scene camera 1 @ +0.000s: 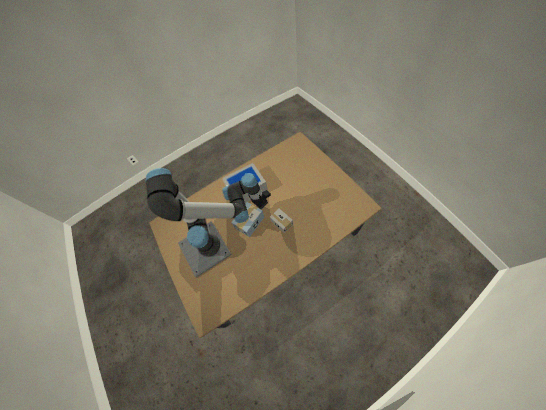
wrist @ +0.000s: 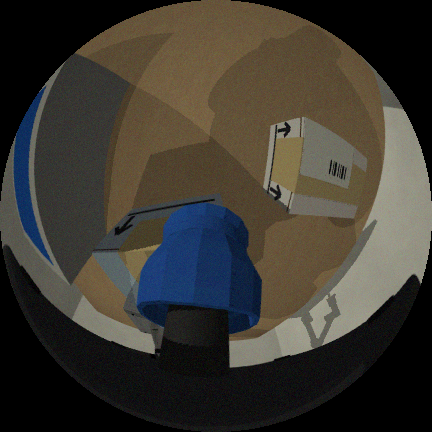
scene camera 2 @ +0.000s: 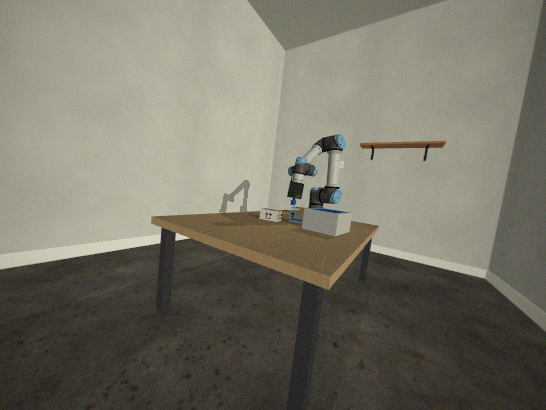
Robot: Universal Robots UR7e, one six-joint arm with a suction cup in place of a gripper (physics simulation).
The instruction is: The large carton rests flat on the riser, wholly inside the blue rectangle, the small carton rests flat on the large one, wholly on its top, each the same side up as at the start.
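The large carton lies on the table between the robot base and the small carton. My suction cup hangs just above it, with nothing attached. The small carton lies flat on the table a little further out, barcode and arrows showing. The grey riser with the blue rectangle on top stands beside them, bare; in the overhead view the wrist hides part of it.
The robot base plate is bolted near one table edge. The table stands in a room corner. A wall shelf hangs behind the arm.
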